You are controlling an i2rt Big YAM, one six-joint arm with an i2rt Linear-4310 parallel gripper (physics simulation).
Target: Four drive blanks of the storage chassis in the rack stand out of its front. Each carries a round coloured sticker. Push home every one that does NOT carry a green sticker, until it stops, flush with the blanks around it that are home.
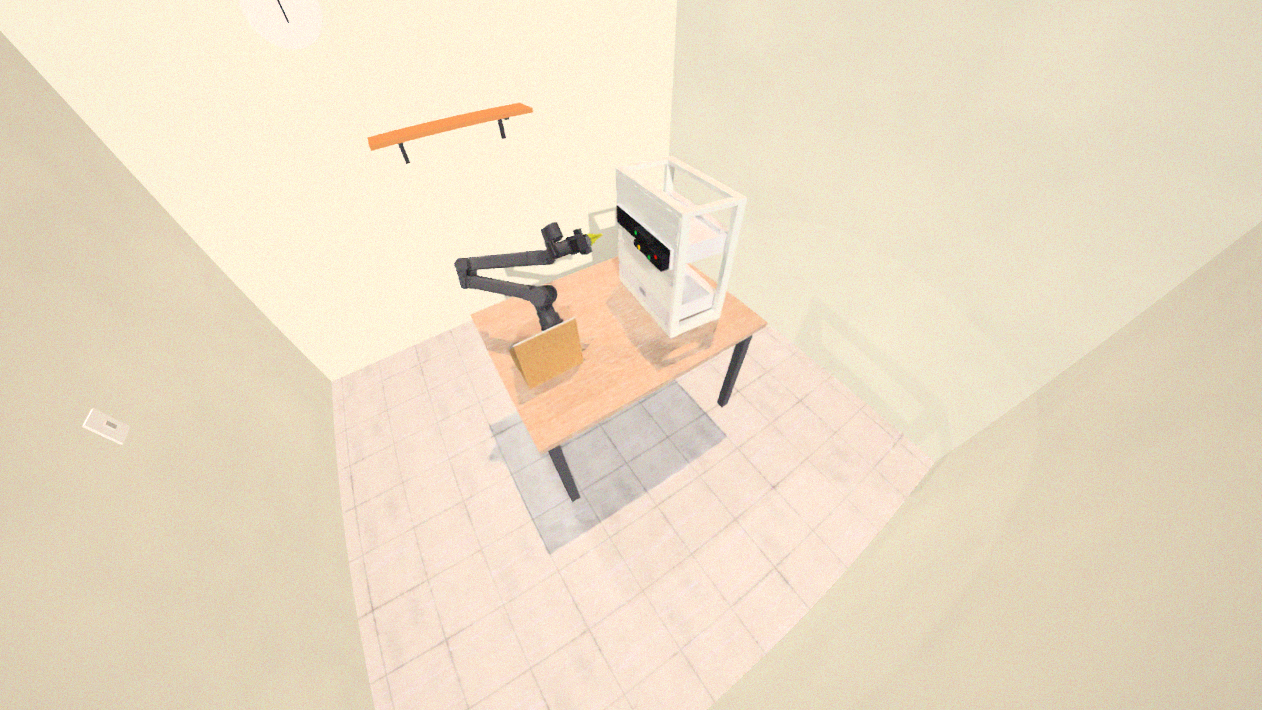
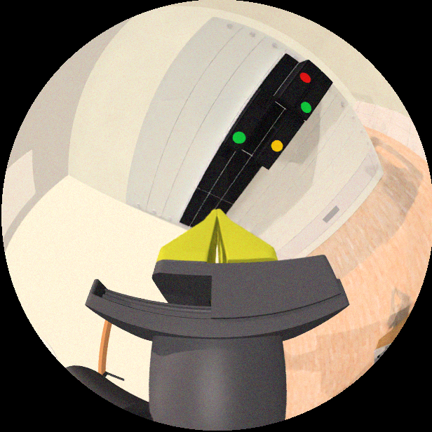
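Seen in the pictures: gripper, between the fingertips: (image 1: 601, 234); arm's base, origin of its link: (image 1: 552, 327).
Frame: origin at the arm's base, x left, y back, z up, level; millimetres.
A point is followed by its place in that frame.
Note:
The black storage chassis (image 1: 627, 224) @[x 208, y -473, z 220 mm] (image 2: 212, 182) sits in the front of the white rack (image 1: 679, 264) @[x -162, y -484, z 221 mm] (image 2: 170, 125). The blank with the red sticker (image 1: 655, 256) @[x -84, y -427, z 231 mm] (image 2: 305, 77) stands out, as does the adjoining blank with a green sticker (image 1: 648, 256) @[x -36, y -427, z 204 mm] (image 2: 306, 107). The blank with the yellow sticker (image 1: 638, 248) @[x 48, y -432, z 195 mm] (image 2: 277, 146) stands out at the chassis's lower edge. The other green-stickered blank (image 1: 635, 233) @[x 68, y -430, z 255 mm] (image 2: 239, 137) is in the upper row; its depth is hard to tell. My gripper (image 1: 598, 237) @[x 120, y -303, z 263 mm] (image 2: 216, 215) is shut and empty, its yellow tips apart from the rack.
The rack stands on the wooden table (image 1: 608, 331) @[x 29, y -258, z -186 mm] (image 2: 370, 300). A tan board (image 1: 548, 354) @[x -91, y 64, z -41 mm] stands tilted near the arm's base. An orange wall shelf (image 1: 450, 126) (image 2: 104, 347) is on the wall behind the arm.

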